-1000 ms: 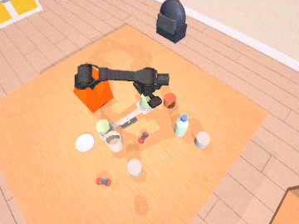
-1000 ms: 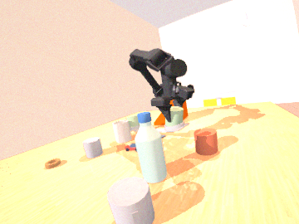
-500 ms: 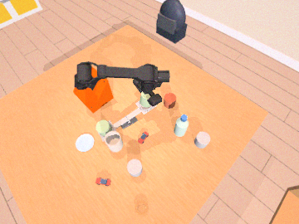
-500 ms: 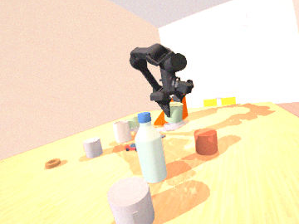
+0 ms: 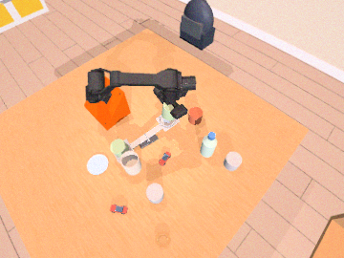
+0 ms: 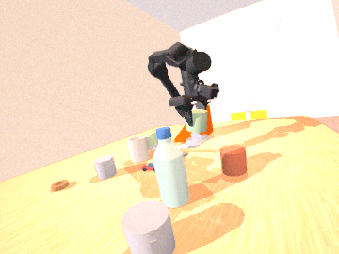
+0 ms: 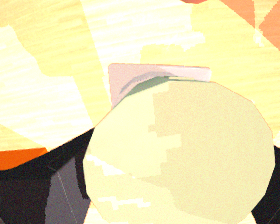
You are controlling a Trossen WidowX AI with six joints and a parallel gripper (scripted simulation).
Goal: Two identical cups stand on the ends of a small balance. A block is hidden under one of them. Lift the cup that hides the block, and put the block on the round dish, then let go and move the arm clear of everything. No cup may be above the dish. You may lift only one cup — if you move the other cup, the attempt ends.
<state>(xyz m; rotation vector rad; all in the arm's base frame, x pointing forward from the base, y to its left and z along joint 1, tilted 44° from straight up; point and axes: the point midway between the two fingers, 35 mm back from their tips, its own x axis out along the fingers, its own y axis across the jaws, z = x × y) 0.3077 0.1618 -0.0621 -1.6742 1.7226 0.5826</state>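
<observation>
Right now the pale block is 1 cm behind my gripper tip, 2 cm to the right of it and 5 cm below it. From my gripper tip the other things lie so: pale green cup (2 cm to the left, 1 cm above); red cylinder (4 cm ahead, 11 cm to the left, 10 cm below); balance beam (2 cm behind, 14 cm to the right, 10 cm below).
</observation>
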